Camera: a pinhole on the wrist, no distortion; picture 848 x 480 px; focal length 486.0 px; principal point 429.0 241.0 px. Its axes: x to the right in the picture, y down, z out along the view. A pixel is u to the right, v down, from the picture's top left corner.
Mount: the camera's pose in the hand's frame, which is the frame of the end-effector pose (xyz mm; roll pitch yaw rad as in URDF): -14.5 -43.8 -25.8 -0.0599 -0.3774 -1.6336
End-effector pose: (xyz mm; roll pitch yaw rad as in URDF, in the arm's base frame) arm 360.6 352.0 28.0 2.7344 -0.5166 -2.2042
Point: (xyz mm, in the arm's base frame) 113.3 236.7 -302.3
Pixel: 611.3 279.7
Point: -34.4 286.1 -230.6
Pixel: 450.5 333.2
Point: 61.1 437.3 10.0
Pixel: 116.4 344.0
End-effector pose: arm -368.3 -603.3 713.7 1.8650 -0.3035 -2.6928
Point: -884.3 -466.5 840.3
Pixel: outside the picture
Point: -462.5 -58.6 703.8
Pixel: 416.4 83.7
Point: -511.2 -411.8 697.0
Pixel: 455.2 296.4
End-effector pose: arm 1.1 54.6 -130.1 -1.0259 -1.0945 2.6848
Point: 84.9 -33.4 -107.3
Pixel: 788.3 134.9
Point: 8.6 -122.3 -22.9
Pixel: 565.1 366.3
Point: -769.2 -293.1 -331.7
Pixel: outside the picture
